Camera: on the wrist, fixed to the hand. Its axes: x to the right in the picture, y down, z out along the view.
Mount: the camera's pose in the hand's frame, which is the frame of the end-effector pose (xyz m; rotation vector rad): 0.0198 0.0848 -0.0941 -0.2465 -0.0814 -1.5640
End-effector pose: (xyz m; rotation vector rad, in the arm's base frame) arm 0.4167 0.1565 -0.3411 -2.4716 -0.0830 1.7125
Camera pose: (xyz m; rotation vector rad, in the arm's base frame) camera 0.5091 0.0676 -0.3389 -1.4030 -1.7080 0.9792
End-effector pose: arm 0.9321 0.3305 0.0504 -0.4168 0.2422 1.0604
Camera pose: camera 0.8673 0.3402 -0.0598 -0.6014 -0.2959 -0.4427
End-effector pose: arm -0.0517 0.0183 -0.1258 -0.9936 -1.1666 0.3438
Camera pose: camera 0.0604 0.0345 -0.1858 -0.0419 -1.7282 -1.0239
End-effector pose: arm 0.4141 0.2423 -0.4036 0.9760 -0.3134 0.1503
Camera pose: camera 0.4286 0.3673 -0.3791 0.7534 0.4064 -1.3191
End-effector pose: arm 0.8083 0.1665 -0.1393 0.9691 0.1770 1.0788
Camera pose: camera 0.7097 0.2474 -0.1264 0.3891 0.5874 -0.3796
